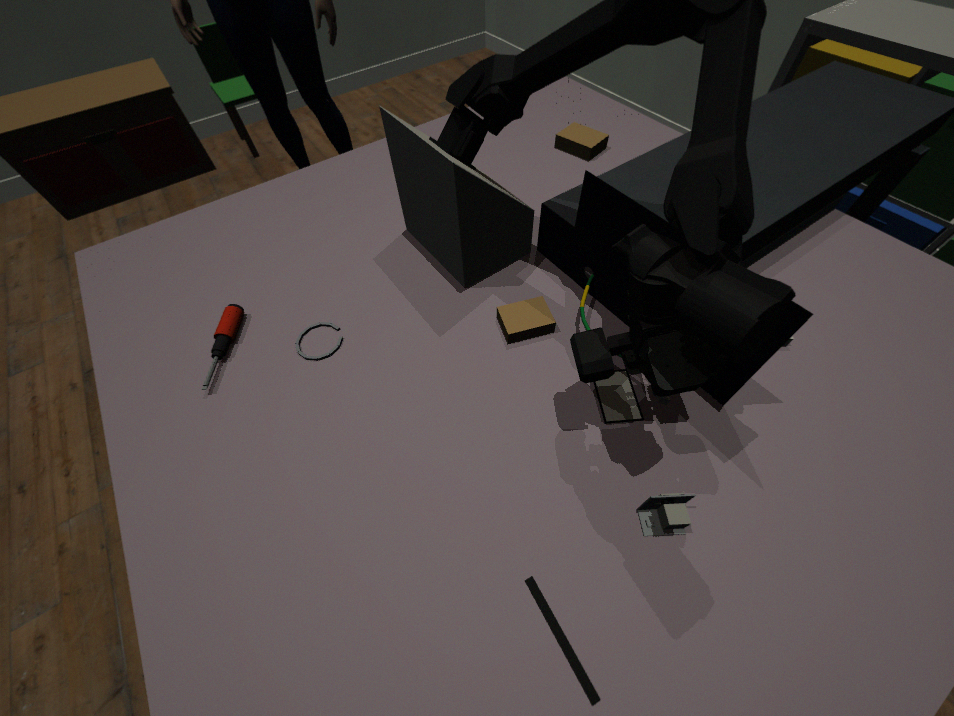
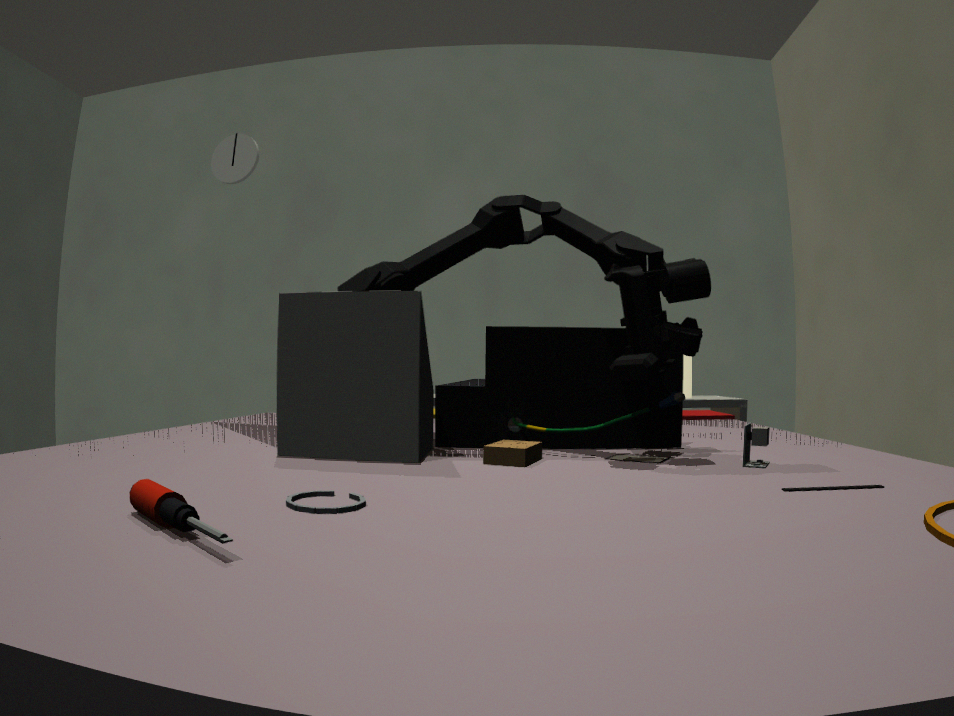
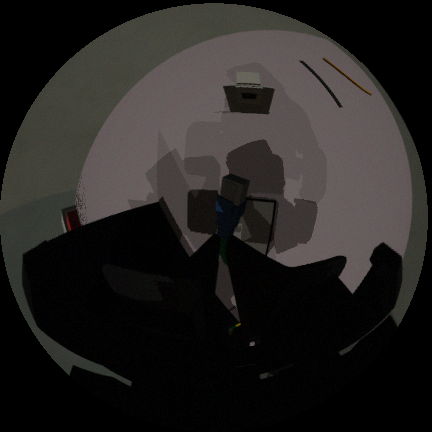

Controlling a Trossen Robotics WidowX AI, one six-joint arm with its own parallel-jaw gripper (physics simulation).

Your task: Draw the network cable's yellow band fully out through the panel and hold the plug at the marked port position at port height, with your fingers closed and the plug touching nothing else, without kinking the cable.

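Pixels of known places: gripper, between the fingertips: (image 2: 655, 411) (image 3: 221, 238); arm's base, origin of its link: (image 1: 452, 154) (image 2: 353, 338).
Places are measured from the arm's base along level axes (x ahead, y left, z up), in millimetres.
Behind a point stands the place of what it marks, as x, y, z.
My gripper (image 3: 221, 238) @(455, 27, -104) is shut on the plug's blue boot (image 3: 228, 217) @(473, 10, -83) (image 2: 669, 401) @(471, 2, -88). The grey plug (image 3: 235, 189) @(485, -1, -75) points away from the fingers and hangs above the table. The green cable (image 2: 574, 429) @(332, 28, -132) (image 1: 584, 317) @(310, 41, -132) curves gently from the boot to the hole in the black panel (image 2: 554, 369) @(303, 114, -43) (image 1: 604, 231) @(249, 112, -42), without a sharp bend. The yellow band (image 2: 534, 427) @(272, 72, -134) (image 1: 585, 295) @(276, 74, -134) is outside the panel, with a short green stretch behind it. A small bracket (image 3: 232, 102) @(582, -43, -151) with a dark slot and a pale block (image 1: 676, 514) @(589, -70, -122) (image 2: 759, 436) @(584, -80, -132) stands ahead of the plug, apart from it.
A dark-framed rectangle (image 1: 623, 421) @(464, -11, -173) (image 3: 272, 227) @(421, -17, -173) lies under the gripper. A wooden block (image 1: 525, 317) @(249, -25, -149) (image 2: 512, 452) @(244, -63, -155) lies near the cable. A tall grey folded screen (image 1: 431, 204) @(36, -65, -45) (image 2: 350, 377) @(20, -66, -58) stands left of the panel. A black strip (image 1: 562, 639) @(615, -244, -172), an open ring (image 1: 298, 344) @(72, -354, -169) and a screwdriver (image 1: 228, 320) @(-21, -434, -146) lie farther off.
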